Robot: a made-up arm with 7 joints.
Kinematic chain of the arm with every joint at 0, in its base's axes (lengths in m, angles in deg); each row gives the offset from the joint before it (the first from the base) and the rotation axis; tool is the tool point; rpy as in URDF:
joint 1: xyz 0 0 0.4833 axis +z
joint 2: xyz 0 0 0 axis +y
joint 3: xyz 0 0 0.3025 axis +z
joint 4: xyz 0.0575 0 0 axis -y
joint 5: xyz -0.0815 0 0.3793 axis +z
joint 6: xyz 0 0 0 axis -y
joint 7: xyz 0.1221 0 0 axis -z
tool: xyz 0 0 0 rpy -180 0 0
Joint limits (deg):
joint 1: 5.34..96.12
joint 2: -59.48..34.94
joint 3: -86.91..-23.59
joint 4: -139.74..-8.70
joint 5: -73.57..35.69
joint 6: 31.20..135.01
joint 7: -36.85..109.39
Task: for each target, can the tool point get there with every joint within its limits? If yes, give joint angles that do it. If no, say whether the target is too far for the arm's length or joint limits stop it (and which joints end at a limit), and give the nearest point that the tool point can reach.
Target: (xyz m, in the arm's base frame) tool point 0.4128 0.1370 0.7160
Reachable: yes | joints 86.11 -45.19 -52.18 -128.24 -60.43 76.52 55.12
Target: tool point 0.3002 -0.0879 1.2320
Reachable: yes | joints 43.34 8.19 -78.91 -36.03 12.34 96.86 77.42
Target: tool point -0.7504 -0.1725 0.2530
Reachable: no: joint limits stop it (at a limit: joint 2, joint 3, joint 4, joint 5, joint 6) | nearest point -0.6797 -0.1562 0.7803 | short by 0.532 m
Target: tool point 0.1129 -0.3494 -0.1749
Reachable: no: joint limits stop it (at a limit: joint 1, joint 2, joint 4) | nearest point 0.2539 -0.2334 0.2621 | short by 0.474 m
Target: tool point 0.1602 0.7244 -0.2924
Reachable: no: too far | nearest point 0.1259 0.4358 0.2612 | short by 0.625 m
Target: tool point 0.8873 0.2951 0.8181
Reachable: no: too far | nearest point 0.6814 0.2266 0.7849 | short by 0.220 m
